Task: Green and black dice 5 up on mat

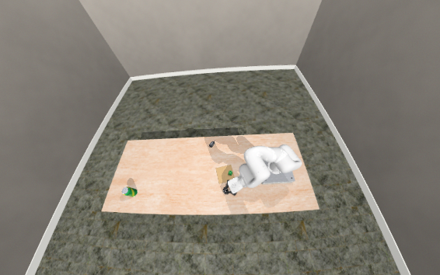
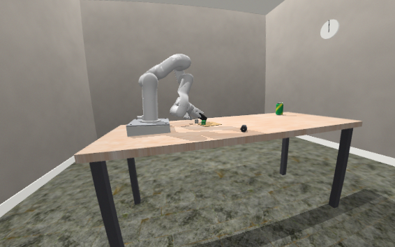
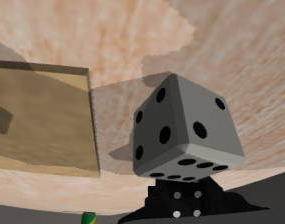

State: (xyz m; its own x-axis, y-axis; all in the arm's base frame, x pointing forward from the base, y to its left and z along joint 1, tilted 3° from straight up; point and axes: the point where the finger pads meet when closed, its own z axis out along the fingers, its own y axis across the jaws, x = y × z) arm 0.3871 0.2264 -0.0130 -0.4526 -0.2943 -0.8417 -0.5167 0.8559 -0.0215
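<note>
Now: hand right at the black die. Round my hand: white die (6 cm to the right, 6 cm behind, 1 cm below); green die (15 cm to the right, 2 cm behind, 1 cm below); tan mat (14 cm to the right, 3 cm below, 3 cm ahead).
</note>
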